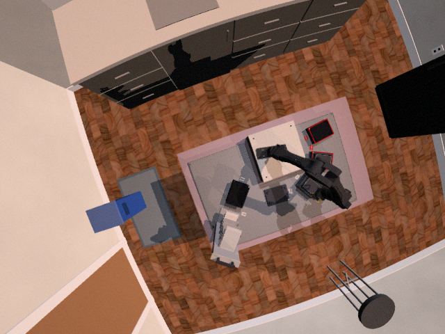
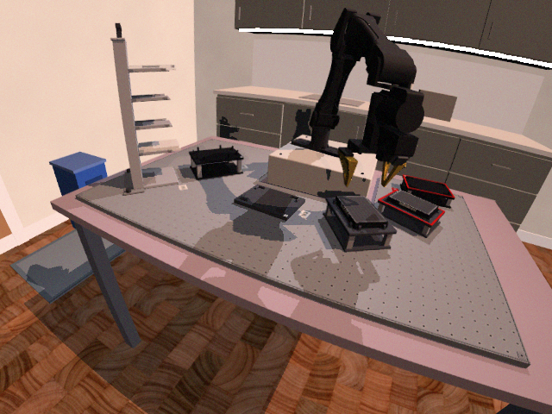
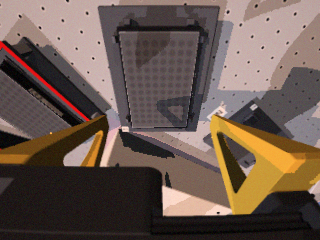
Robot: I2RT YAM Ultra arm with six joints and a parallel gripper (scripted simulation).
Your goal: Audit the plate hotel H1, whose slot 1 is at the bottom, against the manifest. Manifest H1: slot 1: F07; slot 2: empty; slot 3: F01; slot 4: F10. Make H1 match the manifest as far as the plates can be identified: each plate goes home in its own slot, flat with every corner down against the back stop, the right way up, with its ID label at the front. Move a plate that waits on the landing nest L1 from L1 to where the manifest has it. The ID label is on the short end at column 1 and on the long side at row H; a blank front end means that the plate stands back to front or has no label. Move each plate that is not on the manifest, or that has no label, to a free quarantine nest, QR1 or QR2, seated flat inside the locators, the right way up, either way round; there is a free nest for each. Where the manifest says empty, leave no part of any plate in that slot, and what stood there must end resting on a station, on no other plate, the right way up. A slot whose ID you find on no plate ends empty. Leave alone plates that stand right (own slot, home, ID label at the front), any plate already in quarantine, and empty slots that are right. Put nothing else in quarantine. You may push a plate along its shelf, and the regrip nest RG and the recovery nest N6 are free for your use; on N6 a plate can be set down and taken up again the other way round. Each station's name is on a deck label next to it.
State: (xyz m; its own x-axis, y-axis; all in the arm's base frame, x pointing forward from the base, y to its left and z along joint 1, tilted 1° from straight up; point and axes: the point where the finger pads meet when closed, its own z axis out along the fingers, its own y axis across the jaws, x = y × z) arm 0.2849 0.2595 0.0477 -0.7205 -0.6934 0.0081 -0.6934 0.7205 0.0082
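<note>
Right now my hand is 7 cm past the L1 deck label, 7 cm to the left of it and 13 cm above it. The rest, counted from my hand: H1 deck label: 13 cm ahead, 50 cm to the right, 13 cm below; N6 label: 2 cm ahead, 13 cm to the right, 13 cm below; dark plate: 17 cm behind, 11 cm to the left, 8 cm below.
</note>
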